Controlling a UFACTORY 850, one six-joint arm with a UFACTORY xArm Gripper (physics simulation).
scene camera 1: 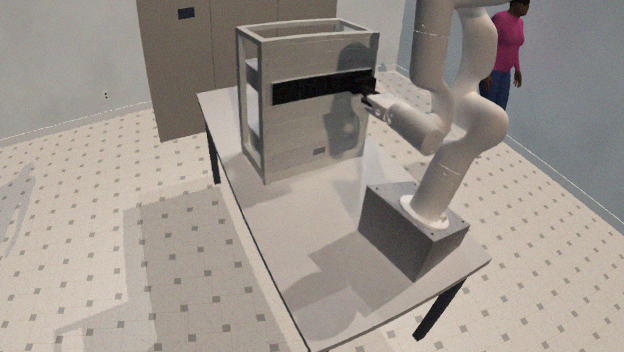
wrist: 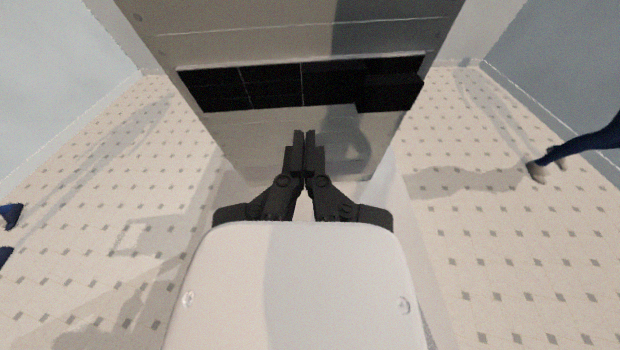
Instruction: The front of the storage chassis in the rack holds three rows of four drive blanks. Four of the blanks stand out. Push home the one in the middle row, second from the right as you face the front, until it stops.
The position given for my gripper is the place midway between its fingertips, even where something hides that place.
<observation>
In view: my gripper (wrist: 305, 142) and a pale rack (scene camera 1: 309, 86).
The pale rack is seen too in the wrist view (wrist: 251, 80).
</observation>
